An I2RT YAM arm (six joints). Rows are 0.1 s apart.
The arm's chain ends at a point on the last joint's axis. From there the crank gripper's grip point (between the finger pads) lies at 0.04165 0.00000 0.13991 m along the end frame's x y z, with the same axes.
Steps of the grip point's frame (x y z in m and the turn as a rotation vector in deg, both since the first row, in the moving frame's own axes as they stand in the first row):
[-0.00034 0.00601 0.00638 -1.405 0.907 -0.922]
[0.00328 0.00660 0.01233 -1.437 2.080 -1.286]
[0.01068 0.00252 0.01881 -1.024 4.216 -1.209]
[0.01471 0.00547 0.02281 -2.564 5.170 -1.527]
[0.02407 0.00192 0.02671 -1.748 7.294 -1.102]
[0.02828 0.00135 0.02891 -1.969 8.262 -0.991]
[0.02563 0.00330 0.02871 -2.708 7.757 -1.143]
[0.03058 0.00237 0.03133 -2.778 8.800 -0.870]
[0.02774 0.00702 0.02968 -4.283 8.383 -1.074]
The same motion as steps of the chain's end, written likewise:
[-0.00257 0.00328 0.00709 -1.405 0.907 -0.922]
[-0.00180 0.00410 0.01397 -1.437 2.080 -1.286]
[0.00049 0.00104 0.02226 -1.024 4.216 -1.209]
[0.00221 0.00058 0.02725 -2.564 5.170 -1.527]
[0.00661 -0.00129 0.03318 -1.748 7.294 -1.102]
[0.00858 -0.00245 0.03642 -1.969 8.262 -0.991]
[0.00708 -0.00214 0.03575 -2.708 7.757 -1.143]
[0.00963 -0.00344 0.03949 -2.778 8.800 -0.870]
[0.00772 -0.00220 0.03760 -4.283 8.383 -1.074]

